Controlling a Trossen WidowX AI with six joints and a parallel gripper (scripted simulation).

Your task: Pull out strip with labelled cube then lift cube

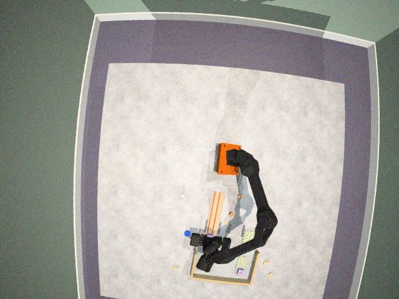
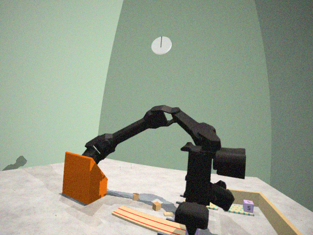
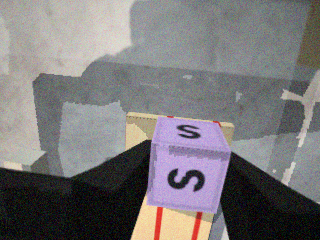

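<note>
My gripper tip is 20 mm past the blue disc, 110 mm to the left of it and 10 mm above it.
</note>
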